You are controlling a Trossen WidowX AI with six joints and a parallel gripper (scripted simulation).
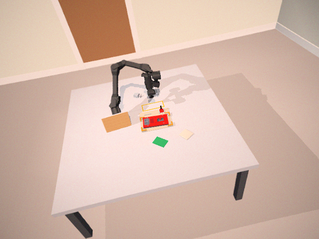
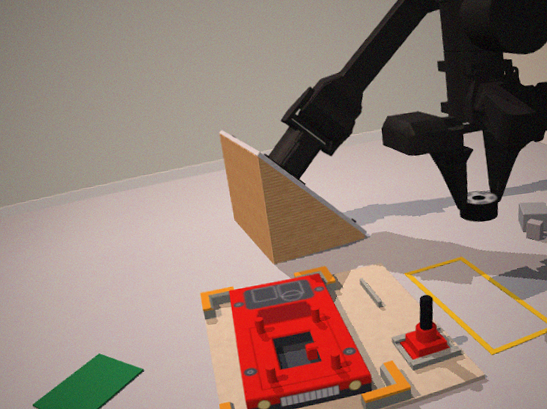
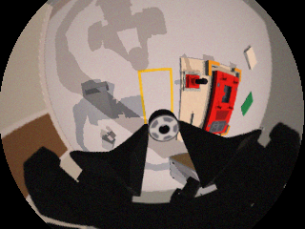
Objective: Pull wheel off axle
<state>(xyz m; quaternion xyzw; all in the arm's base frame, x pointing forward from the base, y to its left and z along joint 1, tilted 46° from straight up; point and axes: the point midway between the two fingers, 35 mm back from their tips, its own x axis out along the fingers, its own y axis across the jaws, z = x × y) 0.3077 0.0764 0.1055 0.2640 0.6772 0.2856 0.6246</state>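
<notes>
The black axle lies 60 mm ahead of my gripper tip, 100 mm to the right of it and 80 mm below it. The rest, counted from my gripper tip: black wheel: right at my gripper tip; green patch: 30 mm behind, 420 mm to the right, 110 mm below.
</notes>
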